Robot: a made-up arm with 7 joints.
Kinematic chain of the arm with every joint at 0, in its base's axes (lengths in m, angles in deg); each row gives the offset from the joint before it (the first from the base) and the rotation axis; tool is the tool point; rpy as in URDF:
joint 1: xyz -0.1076 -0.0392 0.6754 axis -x
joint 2: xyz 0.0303 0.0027 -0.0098 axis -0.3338 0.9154 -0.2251
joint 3: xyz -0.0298 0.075 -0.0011 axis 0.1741 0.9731 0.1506
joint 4: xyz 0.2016 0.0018 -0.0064 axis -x
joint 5: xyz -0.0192 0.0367 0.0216 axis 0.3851 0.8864 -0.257
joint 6: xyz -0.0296 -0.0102 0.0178 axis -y
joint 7: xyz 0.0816 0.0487 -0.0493 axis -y
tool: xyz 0.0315 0.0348 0.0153 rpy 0 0 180
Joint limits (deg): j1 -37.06..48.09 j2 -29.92..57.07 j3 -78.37..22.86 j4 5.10..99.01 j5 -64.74..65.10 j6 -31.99..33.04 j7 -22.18..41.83
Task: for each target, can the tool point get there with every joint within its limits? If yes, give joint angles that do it. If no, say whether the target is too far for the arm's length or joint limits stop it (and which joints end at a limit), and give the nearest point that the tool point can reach.
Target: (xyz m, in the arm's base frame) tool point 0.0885 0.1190 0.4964
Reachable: yes | joints 16.93 5.34 3.38 59.68 -38.48 25.96 33.35
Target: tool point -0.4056 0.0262 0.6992
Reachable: no: joint limits stop it (at a limit: joint 2, joint 3, joint 4, joint 6, joint 7) | nearest point -0.2112 0.2153 0.7680 | short by 0.280 m
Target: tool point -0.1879 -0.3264 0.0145
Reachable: no: too far | nearest point -0.1038 -0.1725 0.3686 | short by 0.395 m
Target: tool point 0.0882 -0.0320 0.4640
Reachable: yes | joints 5.29 24.42 -0.98 77.37 -15.41 -23.84 -8.33
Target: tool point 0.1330 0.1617 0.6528
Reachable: yes | joints 27.45 -9.87 -16.17 14.15 -43.21 -15.54 10.89
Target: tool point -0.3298 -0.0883 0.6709
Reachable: no: joint limits stop it (at a limit: joint 1, joint 2, joint 3, joint 4, joint 5, joint 6, joint 7) | nearest point -0.1869 -0.2027 0.5647 | short by 0.212 m
